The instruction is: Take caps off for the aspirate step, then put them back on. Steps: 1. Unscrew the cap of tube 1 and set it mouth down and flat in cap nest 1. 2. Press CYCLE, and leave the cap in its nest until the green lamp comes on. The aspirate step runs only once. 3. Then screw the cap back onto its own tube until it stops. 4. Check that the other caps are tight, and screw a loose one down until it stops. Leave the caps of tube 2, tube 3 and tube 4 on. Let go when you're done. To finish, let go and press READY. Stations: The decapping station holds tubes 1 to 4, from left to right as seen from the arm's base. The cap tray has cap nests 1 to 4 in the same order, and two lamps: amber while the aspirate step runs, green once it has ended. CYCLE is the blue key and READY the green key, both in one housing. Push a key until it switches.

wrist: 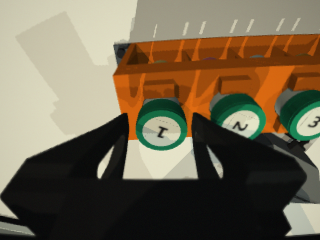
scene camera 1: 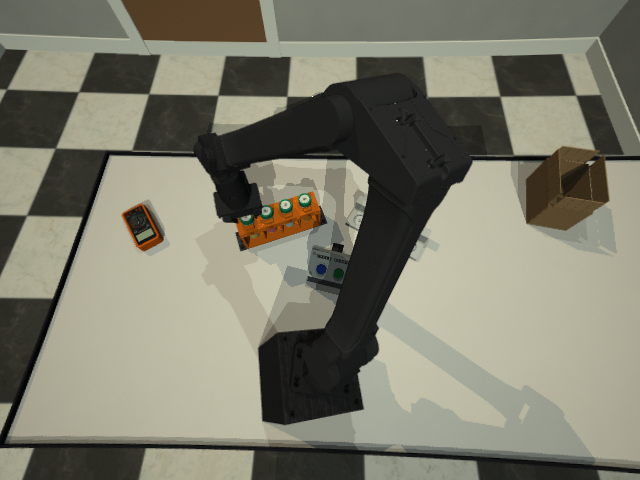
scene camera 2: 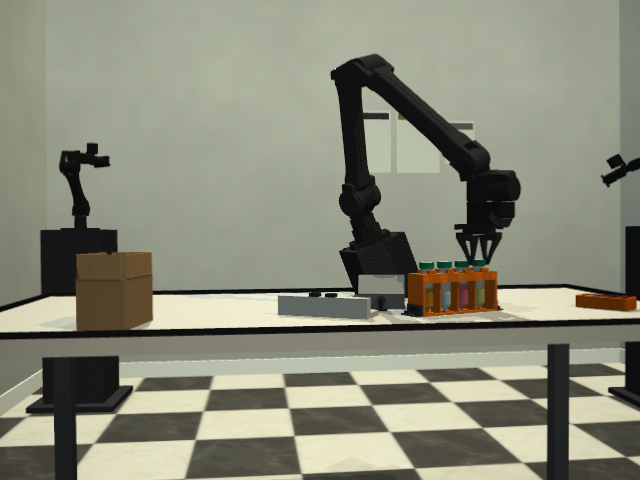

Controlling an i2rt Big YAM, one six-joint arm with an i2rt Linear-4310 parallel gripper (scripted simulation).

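A cardboard box is out of frame in the wrist view, but scene camera 1 and scene camera 2 show the box. For the cardboard box, [scene camera 1: 555, 178] and [scene camera 2: 142, 260] are the same spot on it. The gripper is there in the wrist view [160, 120], and it shows in scene camera 1 and scene camera 2 as well. On the gripper, [scene camera 1: 256, 212] and [scene camera 2: 458, 232] are the same spot.
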